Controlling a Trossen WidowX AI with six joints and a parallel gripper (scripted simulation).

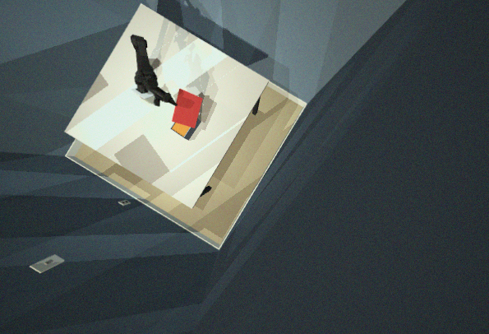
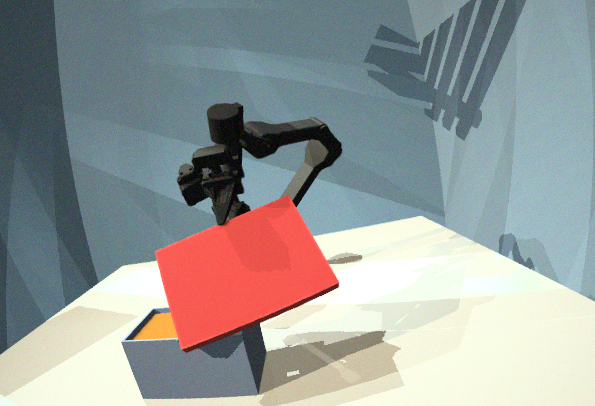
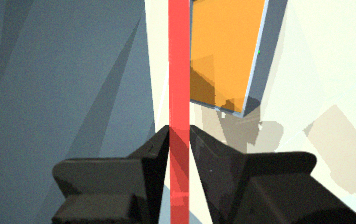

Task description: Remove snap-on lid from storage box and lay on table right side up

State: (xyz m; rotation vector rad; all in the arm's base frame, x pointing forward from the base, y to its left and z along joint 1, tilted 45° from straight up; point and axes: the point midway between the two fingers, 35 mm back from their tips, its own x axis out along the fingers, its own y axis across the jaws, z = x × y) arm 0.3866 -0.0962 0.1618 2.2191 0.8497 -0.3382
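Right now the red lid is 60 mm ahead of my gripper tip, 50 mm below it and 30 mm to the left of it. Also, from my gripper tip: grey-blue storage box (180 mm below, 70 mm to the right, 50 mm ahead).
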